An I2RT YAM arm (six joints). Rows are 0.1 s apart.
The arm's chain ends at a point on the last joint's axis. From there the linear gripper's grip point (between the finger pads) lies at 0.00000 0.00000 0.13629 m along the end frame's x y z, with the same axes.
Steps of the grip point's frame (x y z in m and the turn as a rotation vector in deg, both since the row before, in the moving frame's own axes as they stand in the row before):
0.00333 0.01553 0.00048 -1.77 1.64 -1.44
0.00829 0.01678 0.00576 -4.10 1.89 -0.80
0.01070 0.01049 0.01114 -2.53 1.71 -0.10
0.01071 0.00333 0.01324 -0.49 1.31 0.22
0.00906 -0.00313 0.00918 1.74 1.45 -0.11
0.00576 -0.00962 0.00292 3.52 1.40 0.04
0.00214 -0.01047 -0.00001 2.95 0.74 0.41
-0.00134 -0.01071 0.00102 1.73 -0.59 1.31
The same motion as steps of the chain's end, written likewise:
-0.00062 0.01137 0.00060 -1.77 1.64 -1.44
0.00373 0.00707 0.00618 -4.10 1.89 -0.80
0.00663 0.00448 0.01133 -2.53 1.71 -0.10
0.00760 0.00216 0.01328 -0.49 1.31 0.22
0.00562 0.00101 0.00929 1.74 1.45 -0.11
0.00243 -0.00125 0.00322 3.52 1.40 0.04
0.00036 -0.00346 0.00018 2.95 0.74 0.41
0.00002 -0.00658 0.00109 1.73 -0.59 1.31

